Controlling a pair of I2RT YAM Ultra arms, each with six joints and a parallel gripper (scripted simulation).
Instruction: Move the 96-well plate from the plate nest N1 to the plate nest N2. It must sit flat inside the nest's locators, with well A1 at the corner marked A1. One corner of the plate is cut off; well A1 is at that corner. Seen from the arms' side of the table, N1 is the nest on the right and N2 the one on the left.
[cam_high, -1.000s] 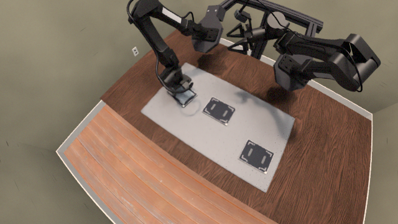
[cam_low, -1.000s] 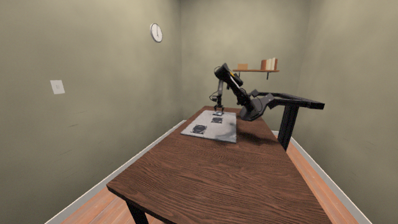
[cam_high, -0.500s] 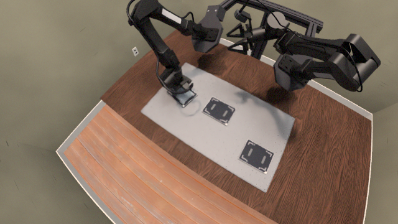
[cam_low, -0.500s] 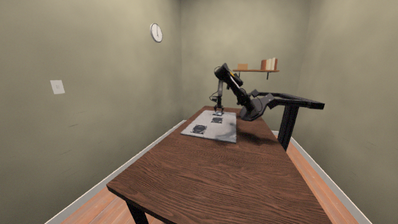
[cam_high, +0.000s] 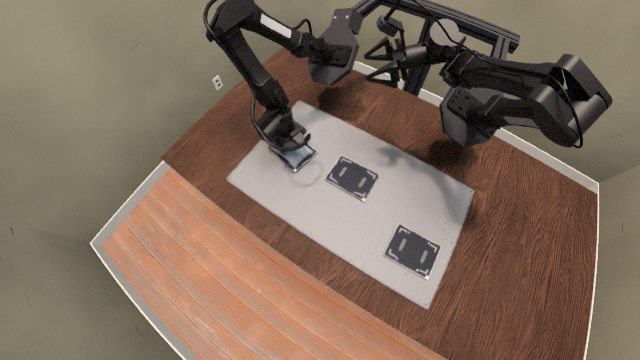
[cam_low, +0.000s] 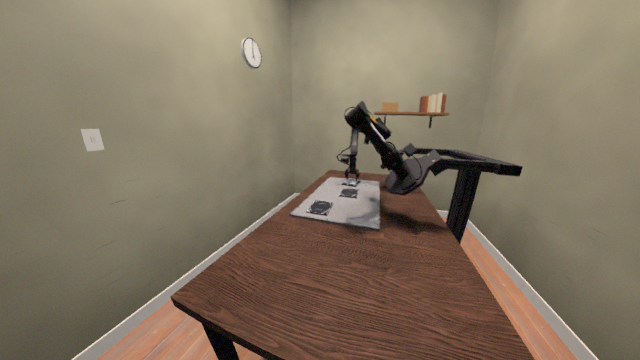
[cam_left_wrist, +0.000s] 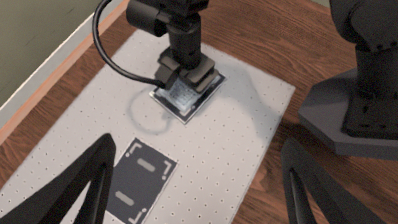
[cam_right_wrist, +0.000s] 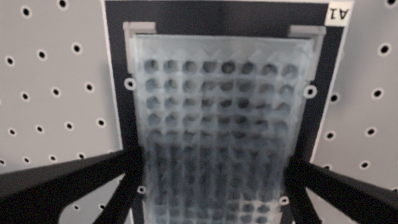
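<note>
Right now the black plate nest is 10 mm behind my right hand, 260 mm to the left of it and 20 mm below it. Round my right hand: clear 96-well plate 10 mm below; white corner label 40 mm ahead, 330 mm to the left, 20 mm below.
</note>
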